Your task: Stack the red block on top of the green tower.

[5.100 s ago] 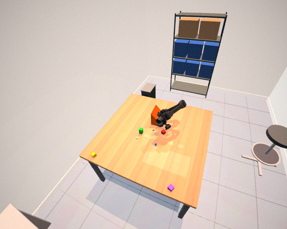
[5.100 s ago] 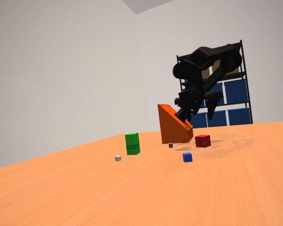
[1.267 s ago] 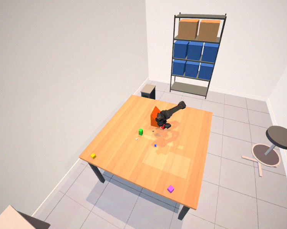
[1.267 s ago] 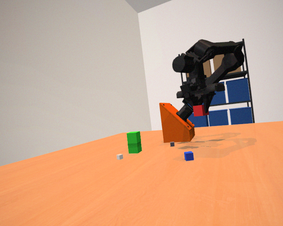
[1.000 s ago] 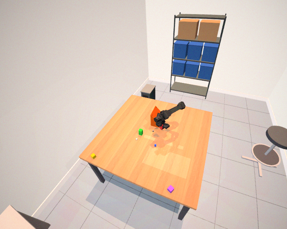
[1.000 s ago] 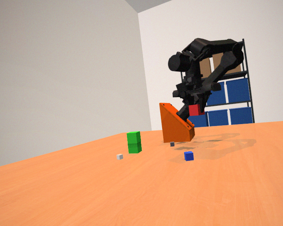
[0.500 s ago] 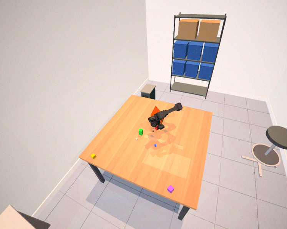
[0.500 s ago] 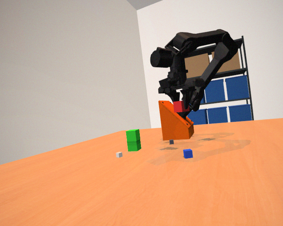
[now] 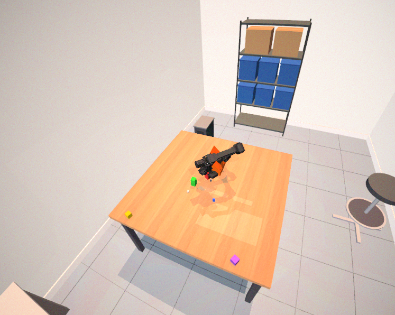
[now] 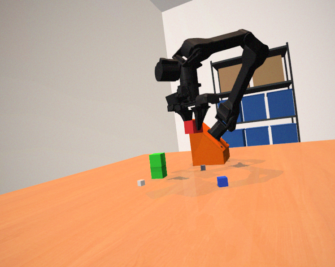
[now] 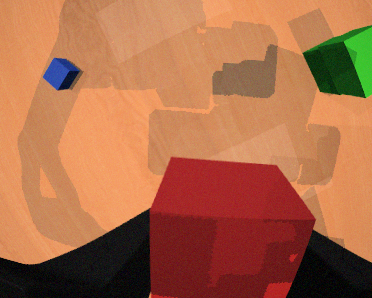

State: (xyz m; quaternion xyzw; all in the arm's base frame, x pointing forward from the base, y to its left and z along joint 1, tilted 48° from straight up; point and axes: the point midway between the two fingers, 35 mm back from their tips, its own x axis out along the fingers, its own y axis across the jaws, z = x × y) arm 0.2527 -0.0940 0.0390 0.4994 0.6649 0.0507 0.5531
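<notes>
My gripper tip is now 9 cm short of the white cube, 16 cm to the left of it and 14 cm above it. The rest, counted from my gripper tip: dark grey cube (8 cm behind, 13 cm below); red block (1 cm above); blue cube (13 cm ahead, 8 cm to the left, 13 cm below).
</notes>
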